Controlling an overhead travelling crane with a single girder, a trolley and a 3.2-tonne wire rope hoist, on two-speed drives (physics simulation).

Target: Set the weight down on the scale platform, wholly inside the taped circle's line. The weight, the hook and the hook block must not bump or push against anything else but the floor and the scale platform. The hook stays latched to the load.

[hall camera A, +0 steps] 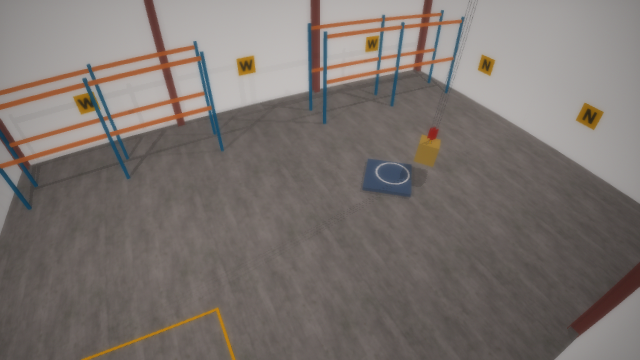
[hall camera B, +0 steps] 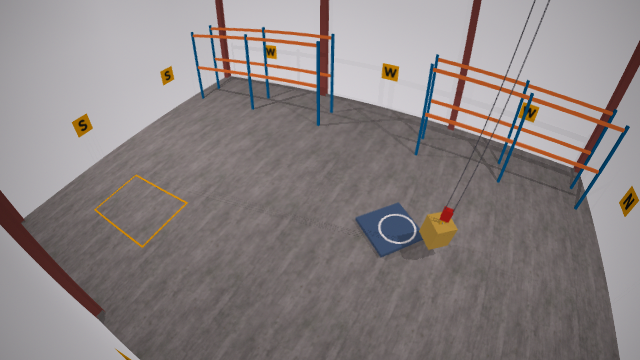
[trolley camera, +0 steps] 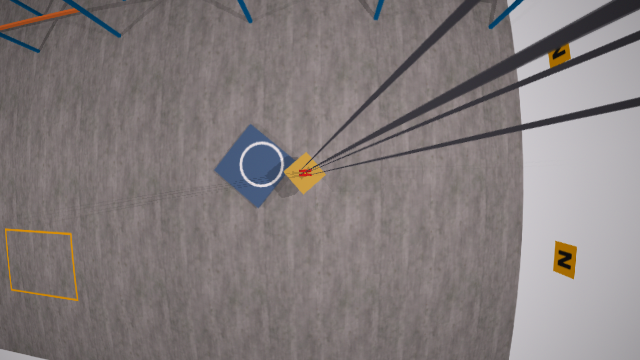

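The yellow weight (hall camera A: 427, 152) (hall camera B: 437, 235) (trolley camera: 305, 185) hangs in the air from the red hook block (hall camera A: 433, 133) (hall camera B: 447, 214). My gripper, the hook (hall camera A: 430, 140) (hall camera B: 443, 221) (trolley camera: 305, 173), is largely hidden beneath the block and holds the weight. The ropes run down at a slant. The blue scale platform (hall camera A: 372, 183) (hall camera B: 381, 246) (trolley camera: 227, 168) lies on the floor, with the white taped circle (hall camera A: 376, 173) (hall camera B: 379, 228) (trolley camera: 240, 164) on it. In the trolley view the weight is right of the circle, at the platform's right edge. Its shadow falls partly on the platform and partly on the floor.
Two blue and orange racks stand along the W wall, the left rack (hall camera A: 212, 100) (hall camera B: 318, 100) and the right rack (hall camera A: 325, 75) (hall camera B: 420, 135). A yellow marked rectangle (hall camera A: 150, 334) (hall camera B: 115, 192) (trolley camera: 74, 266) lies on the floor, away from the platform. The N wall is on the right.
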